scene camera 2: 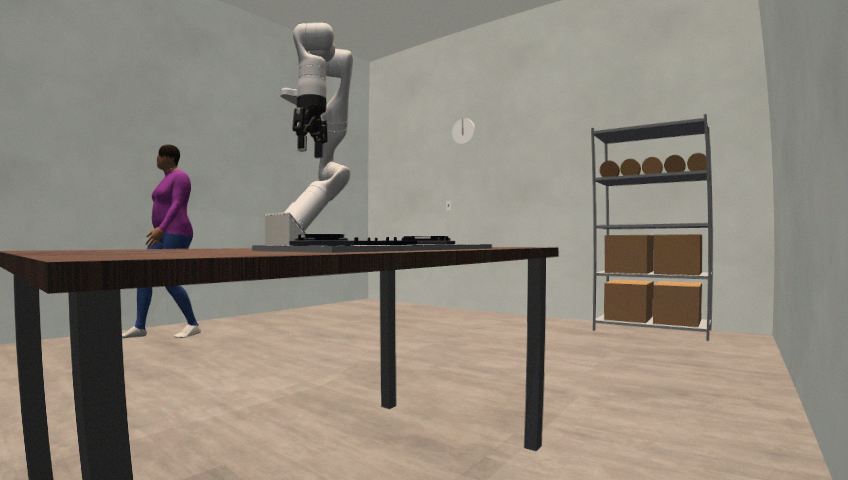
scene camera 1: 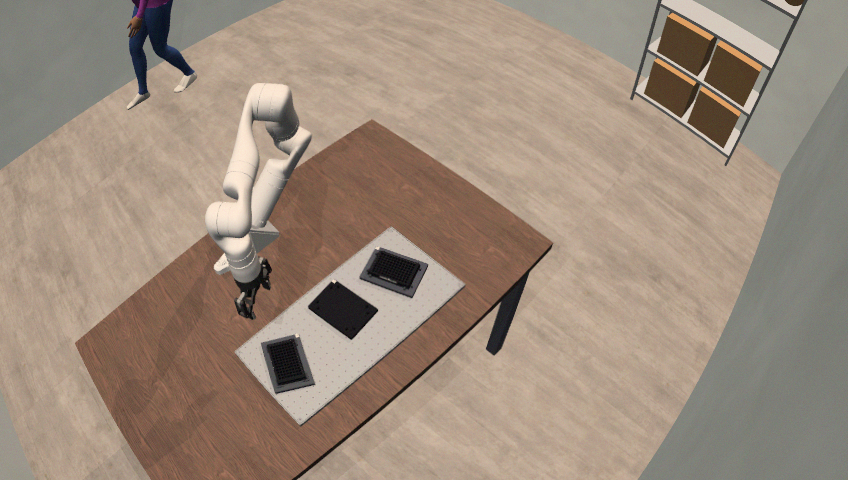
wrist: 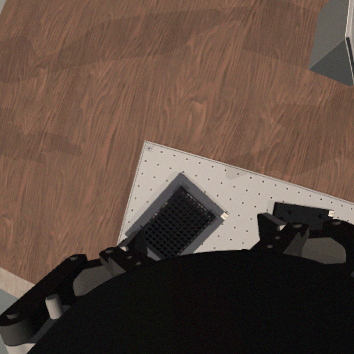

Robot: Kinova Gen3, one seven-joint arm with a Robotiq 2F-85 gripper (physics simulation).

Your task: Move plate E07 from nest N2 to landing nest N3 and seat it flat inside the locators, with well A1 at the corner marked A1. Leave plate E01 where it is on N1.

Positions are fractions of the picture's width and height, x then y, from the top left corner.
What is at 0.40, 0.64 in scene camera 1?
A black landing nest N3.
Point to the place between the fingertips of the gripper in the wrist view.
0.57, 0.66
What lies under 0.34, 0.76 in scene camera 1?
A black well plate.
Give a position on a black well plate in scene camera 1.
At 0.46, 0.56
